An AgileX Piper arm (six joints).
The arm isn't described. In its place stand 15 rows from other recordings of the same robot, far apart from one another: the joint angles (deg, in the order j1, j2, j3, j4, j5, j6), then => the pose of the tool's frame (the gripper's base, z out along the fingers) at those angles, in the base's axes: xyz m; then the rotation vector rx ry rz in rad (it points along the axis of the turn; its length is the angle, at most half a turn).
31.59, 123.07, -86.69, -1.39, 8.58, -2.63 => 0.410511, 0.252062, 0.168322, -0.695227, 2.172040, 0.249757
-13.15, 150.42, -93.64, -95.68, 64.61, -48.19 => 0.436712, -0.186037, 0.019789, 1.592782, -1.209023, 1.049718
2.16, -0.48, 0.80, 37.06, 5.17, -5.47 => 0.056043, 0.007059, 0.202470, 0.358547, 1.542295, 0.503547
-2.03, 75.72, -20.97, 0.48, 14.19, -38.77 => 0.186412, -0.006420, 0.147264, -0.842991, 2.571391, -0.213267
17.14, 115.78, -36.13, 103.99, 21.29, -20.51 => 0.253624, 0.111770, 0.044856, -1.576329, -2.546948, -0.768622
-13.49, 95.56, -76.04, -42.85, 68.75, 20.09 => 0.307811, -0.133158, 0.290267, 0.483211, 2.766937, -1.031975
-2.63, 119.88, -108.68, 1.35, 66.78, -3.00 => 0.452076, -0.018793, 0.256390, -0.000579, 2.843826, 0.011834
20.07, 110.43, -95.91, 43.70, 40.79, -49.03 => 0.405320, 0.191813, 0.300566, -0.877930, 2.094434, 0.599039
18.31, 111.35, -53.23, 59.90, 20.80, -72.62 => 0.318676, 0.134902, 0.106798, -0.844141, 2.529435, 0.440185
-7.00, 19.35, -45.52, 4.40, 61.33, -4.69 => 0.028620, 0.002657, 0.356063, 0.040204, 2.094452, -0.030418
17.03, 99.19, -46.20, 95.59, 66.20, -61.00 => 0.260631, 0.166498, 0.202137, -0.225604, 2.324939, 1.806846
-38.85, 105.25, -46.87, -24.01, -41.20, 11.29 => 0.298414, -0.209043, 0.174851, 0.311423, 1.803420, -0.320685
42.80, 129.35, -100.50, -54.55, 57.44, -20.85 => 0.390198, 0.276174, 0.175106, -1.878627, 1.842333, -1.106361
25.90, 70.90, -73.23, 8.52, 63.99, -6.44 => 0.210491, 0.115678, 0.381140, -0.685929, 2.482316, 0.325040
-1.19, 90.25, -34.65, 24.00, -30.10, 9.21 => 0.297720, -0.024751, 0.191032, 0.659531, 1.846242, 0.131791
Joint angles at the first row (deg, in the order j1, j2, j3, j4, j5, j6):
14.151 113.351 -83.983 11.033 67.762 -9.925
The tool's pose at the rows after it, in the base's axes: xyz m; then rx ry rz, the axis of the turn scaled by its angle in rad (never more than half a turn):
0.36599, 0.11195, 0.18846, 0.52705, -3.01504, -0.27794
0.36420, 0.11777, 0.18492, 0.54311, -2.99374, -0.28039
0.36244, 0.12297, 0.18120, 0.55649, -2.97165, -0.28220
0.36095, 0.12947, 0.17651, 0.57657, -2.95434, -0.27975
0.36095, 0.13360, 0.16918, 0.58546, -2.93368, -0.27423
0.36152, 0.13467, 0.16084, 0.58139, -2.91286, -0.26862
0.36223, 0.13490, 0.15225, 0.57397, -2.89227, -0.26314
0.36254, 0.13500, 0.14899, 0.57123, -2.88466, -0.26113
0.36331, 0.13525, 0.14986, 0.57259, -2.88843, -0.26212
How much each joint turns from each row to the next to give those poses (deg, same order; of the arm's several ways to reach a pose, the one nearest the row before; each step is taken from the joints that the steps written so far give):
0.339 0.854 0.000 0.438 0.524 0.000
0.851 0.548 -0.001 0.251 0.395 0.001
0.760 0.578 -0.001 0.244 0.441 -0.002
0.979 0.704 0.003 0.083 -0.027 0.001
0.589 1.166 -0.125 0.000 0.002 0.000
0.125 1.241 0.001 0.000 -0.001 0.000
0.001 1.276 0.000 0.000 0.001 0.000
0.000 0.497 -0.024 0.000 -0.001 0.000
0.000 0.000 -0.235 0.000 0.002 0.001

